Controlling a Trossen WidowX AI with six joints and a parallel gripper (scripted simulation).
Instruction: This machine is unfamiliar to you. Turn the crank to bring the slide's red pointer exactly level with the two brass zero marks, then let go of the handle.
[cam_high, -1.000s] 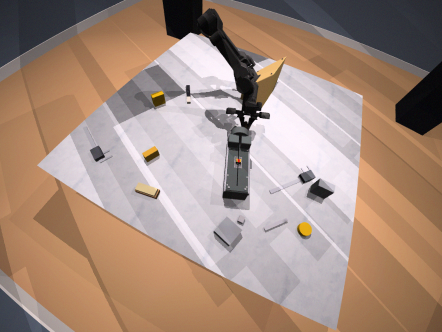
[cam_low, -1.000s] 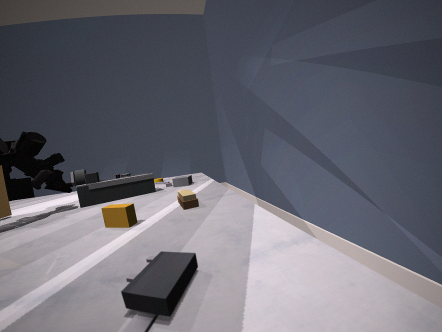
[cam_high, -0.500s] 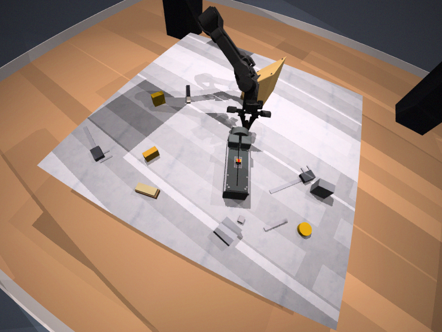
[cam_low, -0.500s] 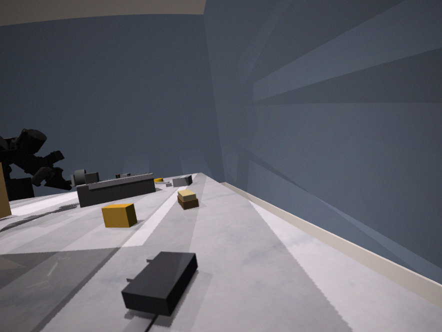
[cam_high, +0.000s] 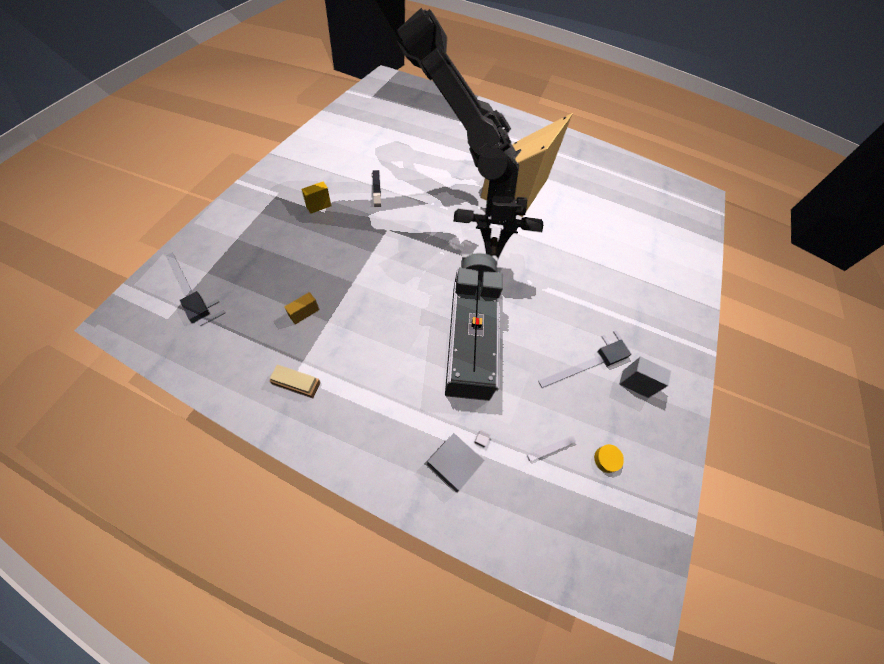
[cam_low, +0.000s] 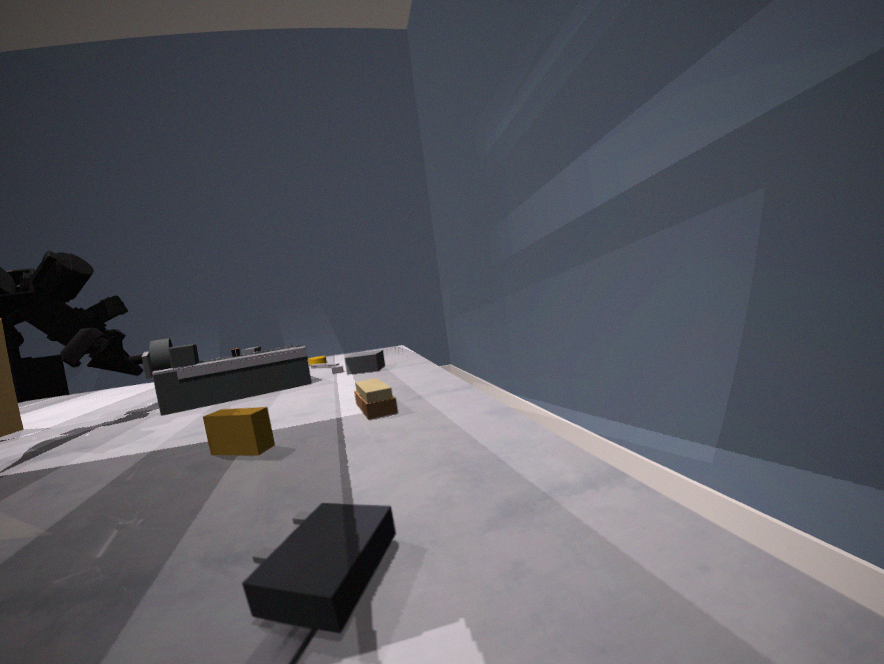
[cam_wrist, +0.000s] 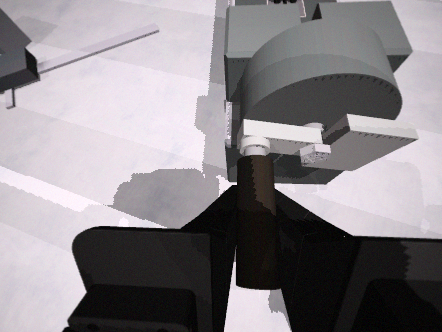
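Right now the red pointer is 16 cm ahead of my gripper tip, 4 cm to the left of it and 1 cm above it. Round my gripper tip: tan block 43 cm ahead, 20 cm to the right, 6 cm below; yellow disc 39 cm to the left, 25 cm ahead, 6 cm below; dark brown crank handle 2 cm behind, 2 cm above, 1 cm to the right.
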